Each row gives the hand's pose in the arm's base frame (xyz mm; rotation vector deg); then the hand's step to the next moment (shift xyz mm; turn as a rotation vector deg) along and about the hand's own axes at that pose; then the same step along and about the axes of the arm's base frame.
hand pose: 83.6 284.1 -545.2 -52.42 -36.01 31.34
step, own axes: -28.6 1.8 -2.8 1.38 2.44 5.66
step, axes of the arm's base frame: -18.2 -19.8 -10.3 -3.40 5.25 0.88
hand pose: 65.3 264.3 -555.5 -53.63 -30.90 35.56
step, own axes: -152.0 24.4 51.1 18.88 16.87 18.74
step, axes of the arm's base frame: -147.0 -65.6 -19.6 -3.41 31.22 -2.40
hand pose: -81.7 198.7 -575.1 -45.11 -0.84 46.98
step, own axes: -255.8 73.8 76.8 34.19 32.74 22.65
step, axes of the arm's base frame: -249.7 -89.8 79.7 -4.20 50.43 -13.89
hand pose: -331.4 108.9 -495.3 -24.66 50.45 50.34
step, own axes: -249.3 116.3 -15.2 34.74 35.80 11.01
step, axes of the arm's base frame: -184.2 -61.9 195.3 -12.13 44.92 -21.09
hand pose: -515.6 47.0 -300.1 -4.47 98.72 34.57
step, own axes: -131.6 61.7 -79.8 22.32 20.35 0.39
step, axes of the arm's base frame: -61.1 -16.7 153.2 -12.79 23.69 -13.70
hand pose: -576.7 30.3 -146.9 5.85 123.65 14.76
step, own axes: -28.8 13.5 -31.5 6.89 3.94 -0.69
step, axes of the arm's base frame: -10.0 3.7 43.5 -4.56 4.91 -4.31
